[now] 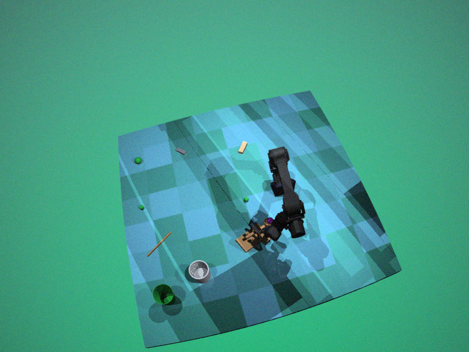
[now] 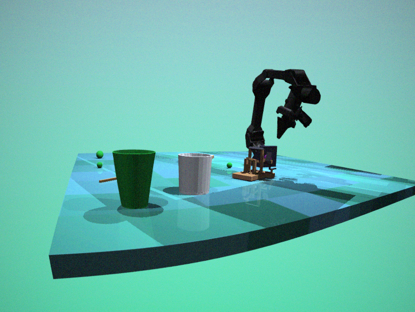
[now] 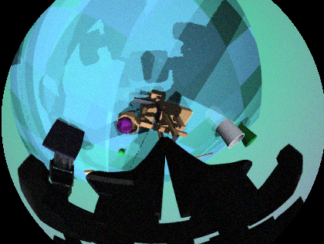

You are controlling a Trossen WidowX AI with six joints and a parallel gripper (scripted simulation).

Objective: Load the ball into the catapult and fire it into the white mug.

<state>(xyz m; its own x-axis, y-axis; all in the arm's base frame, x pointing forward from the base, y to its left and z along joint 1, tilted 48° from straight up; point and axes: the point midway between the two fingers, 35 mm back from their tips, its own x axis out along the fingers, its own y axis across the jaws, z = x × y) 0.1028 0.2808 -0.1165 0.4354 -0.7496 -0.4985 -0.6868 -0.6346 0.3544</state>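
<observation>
Now: gripper tip 10 mm past the purple ball, 70 mm to the left of it and 80 mm above it. Also, from my gripper tip: white mug: 360 mm ahead, 100 mm to the left, 120 mm below; then wooden catapult: 50 mm ahead, 40 mm to the right, 90 mm below; then thin stick: 550 mm ahead, 100 mm to the right, 140 mm below.
</observation>
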